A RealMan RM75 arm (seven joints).
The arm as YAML. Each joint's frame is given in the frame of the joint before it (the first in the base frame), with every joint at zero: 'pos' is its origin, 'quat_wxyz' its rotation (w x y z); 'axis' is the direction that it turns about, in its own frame. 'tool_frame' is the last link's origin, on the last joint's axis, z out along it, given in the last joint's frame.
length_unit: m
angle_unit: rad
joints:
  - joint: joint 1
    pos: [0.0, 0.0, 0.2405]
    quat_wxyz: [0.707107, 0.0, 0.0, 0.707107]
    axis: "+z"
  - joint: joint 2
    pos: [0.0, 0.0, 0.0]
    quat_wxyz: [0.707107, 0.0, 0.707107, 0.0]
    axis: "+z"
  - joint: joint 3
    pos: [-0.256, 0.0, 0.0]
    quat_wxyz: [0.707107, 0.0, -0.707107, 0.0]
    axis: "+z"
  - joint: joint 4
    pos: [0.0, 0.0, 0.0]
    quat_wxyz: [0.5, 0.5, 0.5, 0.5]
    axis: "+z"
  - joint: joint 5
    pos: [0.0, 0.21, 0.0]
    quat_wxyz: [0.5, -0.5, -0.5, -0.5]
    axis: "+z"
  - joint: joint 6
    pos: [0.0, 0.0, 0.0]
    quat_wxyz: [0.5, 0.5, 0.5, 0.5]
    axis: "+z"
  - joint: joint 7
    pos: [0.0, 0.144, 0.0]
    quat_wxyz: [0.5, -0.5, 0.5, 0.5]
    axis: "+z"
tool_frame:
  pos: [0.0, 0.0, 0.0]
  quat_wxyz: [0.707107, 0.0, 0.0, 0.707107]
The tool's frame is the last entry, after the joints.
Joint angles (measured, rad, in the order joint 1, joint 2, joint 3, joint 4, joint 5, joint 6, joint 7), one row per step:
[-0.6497 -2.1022 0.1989 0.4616 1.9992 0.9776 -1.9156]
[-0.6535 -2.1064 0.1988 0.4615 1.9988 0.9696 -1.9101]
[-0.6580 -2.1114 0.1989 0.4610 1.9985 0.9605 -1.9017]
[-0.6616 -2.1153 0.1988 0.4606 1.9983 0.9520 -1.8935]
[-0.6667 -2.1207 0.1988 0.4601 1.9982 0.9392 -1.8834]
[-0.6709 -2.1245 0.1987 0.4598 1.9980 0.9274 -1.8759]
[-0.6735 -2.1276 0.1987 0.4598 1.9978 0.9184 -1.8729]
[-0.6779 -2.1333 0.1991 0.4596 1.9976 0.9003 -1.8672]
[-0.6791 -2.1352 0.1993 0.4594 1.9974 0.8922 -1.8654]
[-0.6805 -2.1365 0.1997 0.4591 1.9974 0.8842 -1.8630]
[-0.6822 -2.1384 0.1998 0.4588 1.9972 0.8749 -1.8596]
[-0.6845 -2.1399 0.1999 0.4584 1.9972 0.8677 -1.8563]
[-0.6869 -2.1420 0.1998 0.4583 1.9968 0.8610 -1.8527]
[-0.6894 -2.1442 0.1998 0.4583 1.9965 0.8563 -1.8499]
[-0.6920 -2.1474 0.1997 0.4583 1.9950 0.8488 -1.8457]
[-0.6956 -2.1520 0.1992 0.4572 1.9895 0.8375 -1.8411]
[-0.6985 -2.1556 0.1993 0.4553 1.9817 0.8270 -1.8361]
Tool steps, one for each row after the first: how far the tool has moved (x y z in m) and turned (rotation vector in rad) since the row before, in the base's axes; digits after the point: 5 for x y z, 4 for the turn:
[0.00117 0.00093 -0.00177 0.0008 0.0047 0.0001]
[0.00148 0.00103 -0.00227 0.0004 0.0069 -0.0012]
[0.00099 0.00085 -0.00171 0.0009 0.0074 -0.0006]
[0.00129 0.00122 -0.00235 0.0012 0.0099 0.0004]
[0.00077 0.00113 -0.00151 0.0019 0.0085 0.0018]
[0.00039 0.00065 -0.00119 0.0013 0.0042 0.0033]
[0.00039 0.00108 -0.00224 0.0023 0.0088 0.0074]
[-0.00024 0.00032 -0.00070 0.0014 0.0037 0.0045]
[-0.00024 0.00044 -0.00047 0.0014 0.0048 0.0038]
[-0.00021 0.00048 -0.00067 0.0018 0.0055 0.0043]
[0.00024 0.00065 -0.00060 0.0011 0.0048 0.0020]
[0.00045 0.00062 -0.00077 0.0012 0.0042 0.0014]
[0.00079 0.00058 -0.00089 0.0004 0.0027 0.0000]
[0.00067 0.00059 -0.00116 0.0015 0.0036 0.0017]
[0.00094 0.00085 -0.00165 0.0041 0.0009 0.0046]
[0.00072 0.00079 -0.00128 0.0050 -0.0002 0.0046]

